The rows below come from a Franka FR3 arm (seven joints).
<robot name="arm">
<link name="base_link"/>
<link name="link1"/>
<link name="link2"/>
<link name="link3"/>
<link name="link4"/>
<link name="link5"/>
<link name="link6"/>
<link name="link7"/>
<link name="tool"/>
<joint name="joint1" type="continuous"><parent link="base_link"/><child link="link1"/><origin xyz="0 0 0.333"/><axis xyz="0 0 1"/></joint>
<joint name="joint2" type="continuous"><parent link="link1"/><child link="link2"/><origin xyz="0 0 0" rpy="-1.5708 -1.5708 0"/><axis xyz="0 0 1"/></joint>
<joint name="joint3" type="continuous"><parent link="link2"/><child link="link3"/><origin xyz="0.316 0 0" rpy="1.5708 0 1.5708"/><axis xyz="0 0 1"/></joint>
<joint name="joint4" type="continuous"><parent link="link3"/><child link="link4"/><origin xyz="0.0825 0 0" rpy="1.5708 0 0"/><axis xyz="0 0 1"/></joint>
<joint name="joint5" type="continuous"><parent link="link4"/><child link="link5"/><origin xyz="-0.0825 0.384 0" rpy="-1.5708 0 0"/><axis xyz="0 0 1"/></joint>
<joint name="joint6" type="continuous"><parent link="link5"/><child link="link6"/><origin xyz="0 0 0" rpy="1.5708 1.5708 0"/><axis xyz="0 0 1"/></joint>
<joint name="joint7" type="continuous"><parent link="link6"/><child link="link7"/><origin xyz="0 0.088 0" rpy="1.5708 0 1.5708"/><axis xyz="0 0 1"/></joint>
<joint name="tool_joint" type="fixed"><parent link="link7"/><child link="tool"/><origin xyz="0 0 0.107"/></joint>
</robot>
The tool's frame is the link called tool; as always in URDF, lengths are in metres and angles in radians. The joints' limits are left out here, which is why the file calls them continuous.
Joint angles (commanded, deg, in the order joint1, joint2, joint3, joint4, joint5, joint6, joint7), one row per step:
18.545, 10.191, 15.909, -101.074, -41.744, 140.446, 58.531
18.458, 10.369, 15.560, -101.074, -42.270, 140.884, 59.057
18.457, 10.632, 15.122, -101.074, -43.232, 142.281, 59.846
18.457, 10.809, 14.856, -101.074, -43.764, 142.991, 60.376
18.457, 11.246, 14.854, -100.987, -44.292, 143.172, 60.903
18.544, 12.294, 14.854, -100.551, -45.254, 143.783, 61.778
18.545, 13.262, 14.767, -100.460, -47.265, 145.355, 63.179
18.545, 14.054, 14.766, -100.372, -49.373, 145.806, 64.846
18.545, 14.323, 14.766, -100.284, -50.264, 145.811, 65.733
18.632, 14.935, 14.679, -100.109, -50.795, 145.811, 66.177
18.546, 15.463, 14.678, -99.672, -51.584, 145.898, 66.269
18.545, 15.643, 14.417, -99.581, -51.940, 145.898, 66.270
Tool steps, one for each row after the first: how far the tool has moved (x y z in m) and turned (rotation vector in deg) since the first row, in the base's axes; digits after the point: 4 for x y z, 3 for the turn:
0.0030, -0.0030, -0.0014, 0.114, -0.362, -0.372
0.0059, -0.0043, -0.0021, 0.637, -1.353, -0.198
0.0077, -0.0053, -0.0030, 0.937, -1.833, -0.218
0.0091, -0.0045, -0.0068, 0.919, -1.857, -0.296
0.0121, -0.0013, -0.0136, 1.086, -2.021, -0.121
0.0146, 0.0017, -0.0212, 1.275, -2.936, 0.566
0.0164, 0.0034, -0.0289, 0.951, -3.528, 0.543
0.0172, 0.0038, -0.0313, 0.875, -3.807, 0.292
0.0190, 0.0046, -0.0368, 0.672, -3.655, 0.200
0.0217, 0.0047, -0.0389, 0.276, -3.960, 0.421
0.0238, 0.0026, -0.0404, -0.069, -4.070, 0.322

